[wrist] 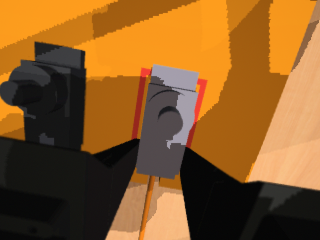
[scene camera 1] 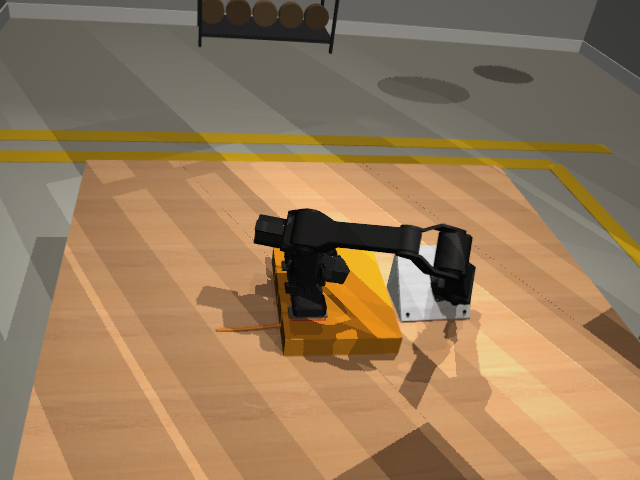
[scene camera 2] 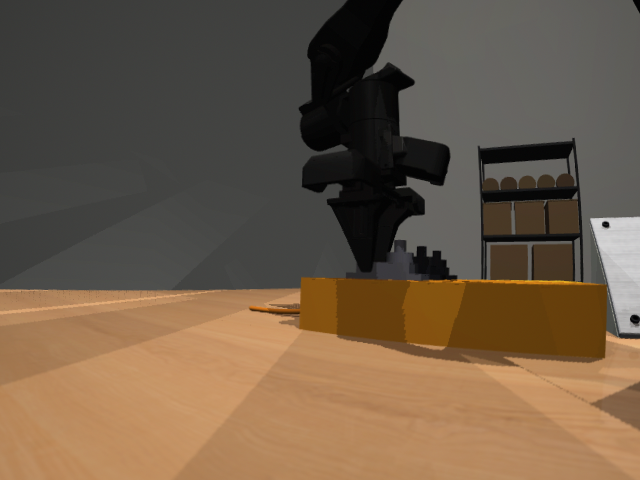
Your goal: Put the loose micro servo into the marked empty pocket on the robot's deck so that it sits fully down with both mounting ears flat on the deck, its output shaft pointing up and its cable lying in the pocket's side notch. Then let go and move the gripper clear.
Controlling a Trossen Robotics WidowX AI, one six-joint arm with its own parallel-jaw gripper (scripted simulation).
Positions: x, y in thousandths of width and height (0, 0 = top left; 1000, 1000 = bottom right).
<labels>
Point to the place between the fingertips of my gripper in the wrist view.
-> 502, 619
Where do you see a grey micro servo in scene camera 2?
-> At 624, 553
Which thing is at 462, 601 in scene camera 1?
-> My gripper.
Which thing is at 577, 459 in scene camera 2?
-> My gripper.
</labels>
